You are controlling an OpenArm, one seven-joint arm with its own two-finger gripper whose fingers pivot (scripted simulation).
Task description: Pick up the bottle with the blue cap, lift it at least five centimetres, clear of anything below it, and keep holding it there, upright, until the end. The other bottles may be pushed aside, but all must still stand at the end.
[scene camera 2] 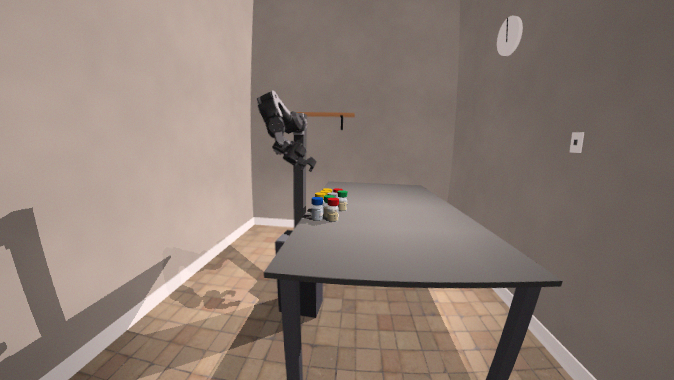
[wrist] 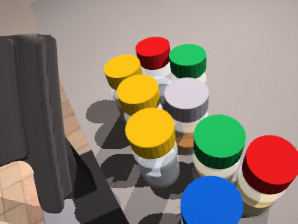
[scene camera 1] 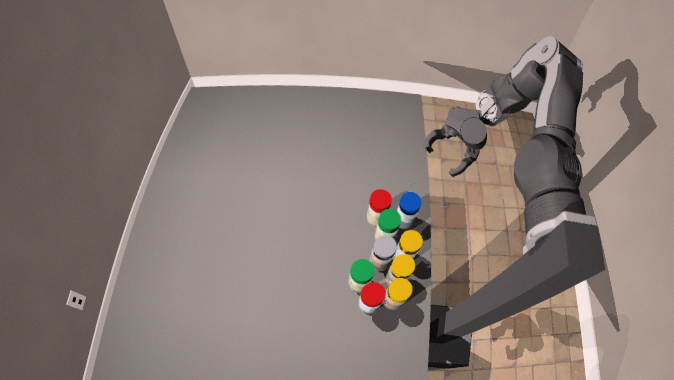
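You'd see the gripper (scene camera 1: pixel 438 162) from the scene camera, and then from the wrist there's a grey-capped bottle (wrist: pixel 186 99).
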